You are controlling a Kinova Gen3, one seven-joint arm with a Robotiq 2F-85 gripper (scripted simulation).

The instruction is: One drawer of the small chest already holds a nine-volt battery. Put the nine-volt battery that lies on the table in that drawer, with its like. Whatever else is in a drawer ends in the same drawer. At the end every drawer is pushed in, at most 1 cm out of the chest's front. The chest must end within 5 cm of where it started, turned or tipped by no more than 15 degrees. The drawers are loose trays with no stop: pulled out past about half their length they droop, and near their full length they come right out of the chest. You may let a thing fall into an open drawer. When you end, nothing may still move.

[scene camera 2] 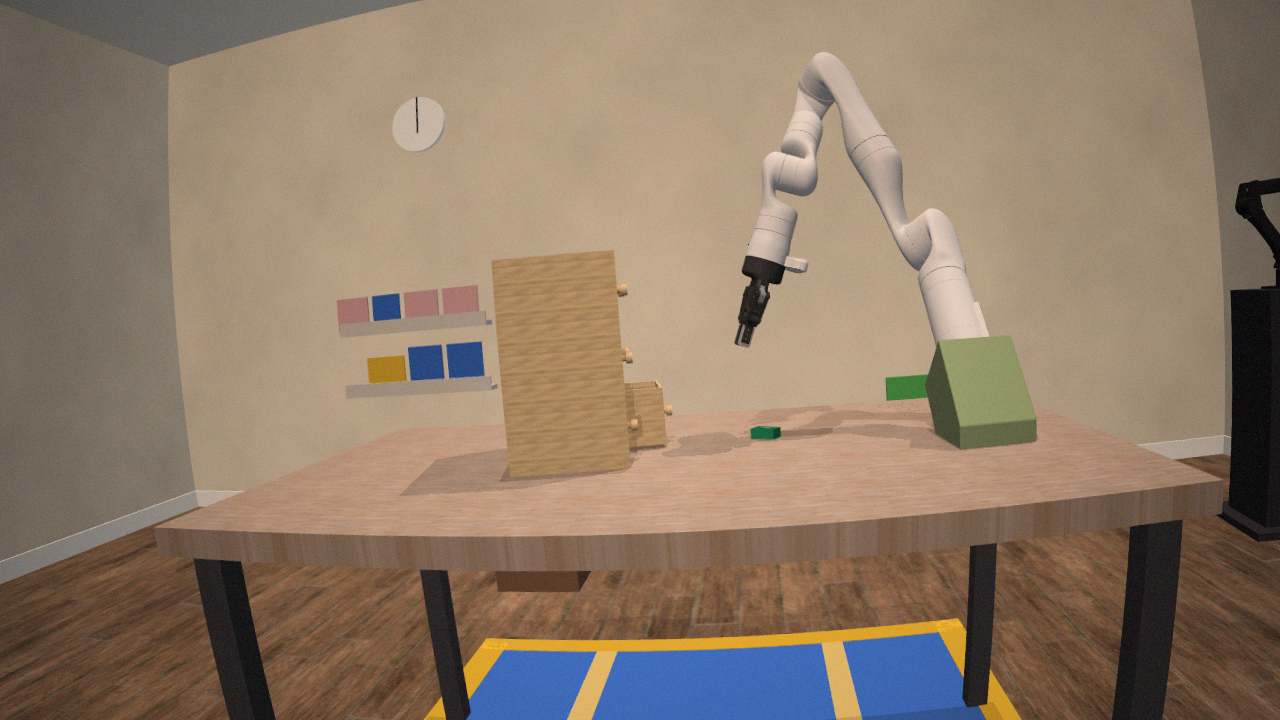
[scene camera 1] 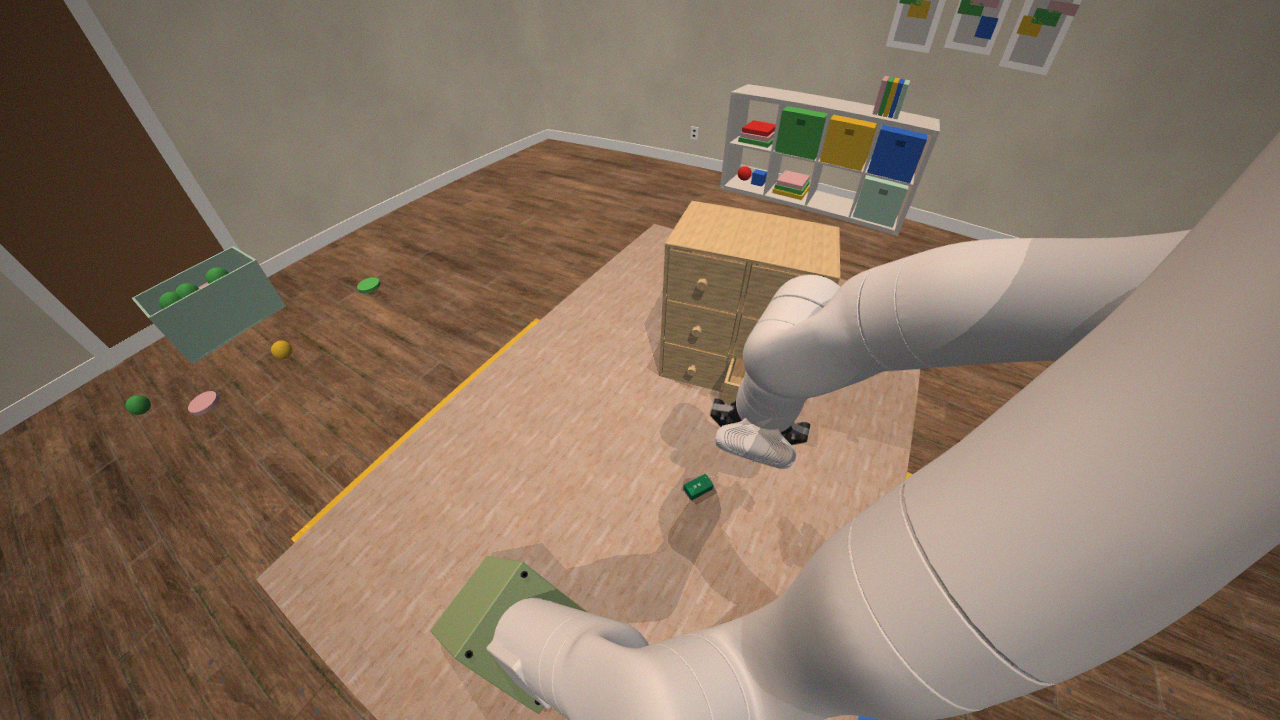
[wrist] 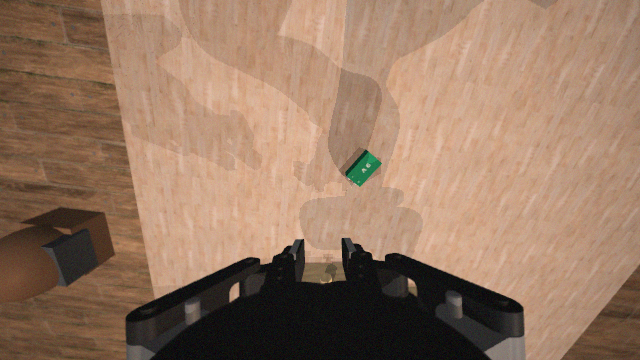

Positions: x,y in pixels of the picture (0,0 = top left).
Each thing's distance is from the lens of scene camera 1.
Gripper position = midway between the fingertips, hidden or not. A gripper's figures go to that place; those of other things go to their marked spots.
gripper [scene camera 1: 751,438]: 68 cm
wooden chest [scene camera 1: 800,246]: 80 cm
